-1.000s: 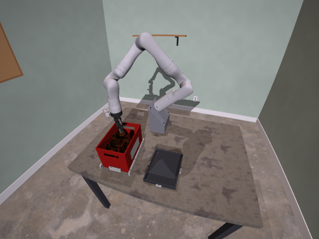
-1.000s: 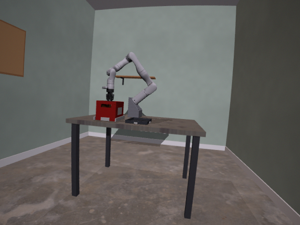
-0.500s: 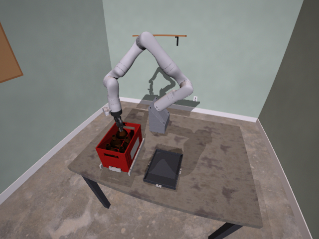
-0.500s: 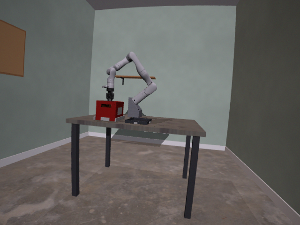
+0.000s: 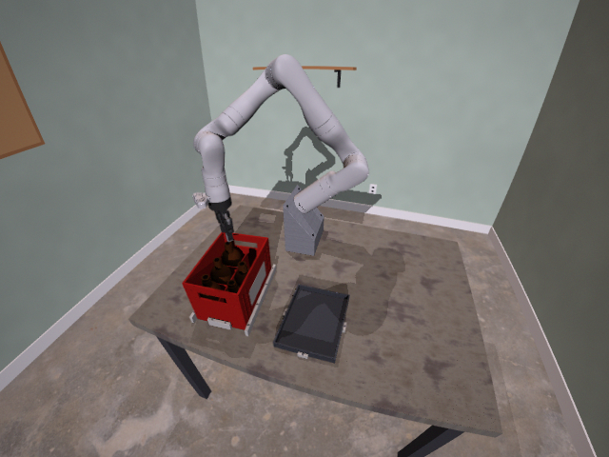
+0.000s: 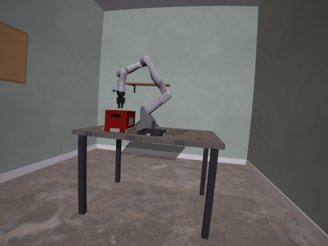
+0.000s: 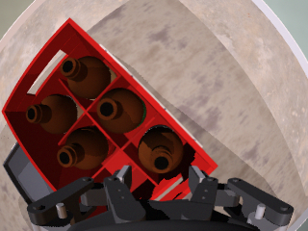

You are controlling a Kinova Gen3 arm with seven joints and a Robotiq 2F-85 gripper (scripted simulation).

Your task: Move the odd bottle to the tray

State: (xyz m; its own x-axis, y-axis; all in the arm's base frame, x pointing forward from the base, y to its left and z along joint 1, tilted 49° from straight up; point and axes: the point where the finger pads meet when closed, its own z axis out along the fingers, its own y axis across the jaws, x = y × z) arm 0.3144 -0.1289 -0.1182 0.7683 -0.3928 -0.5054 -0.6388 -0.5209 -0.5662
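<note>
The crate lies 9 cm ahead of my hand, 5 cm to the left of it and 13 cm below it. Also, from my hand: dark tray: 11 cm ahead, 35 cm to the left, 20 cm below.
</note>
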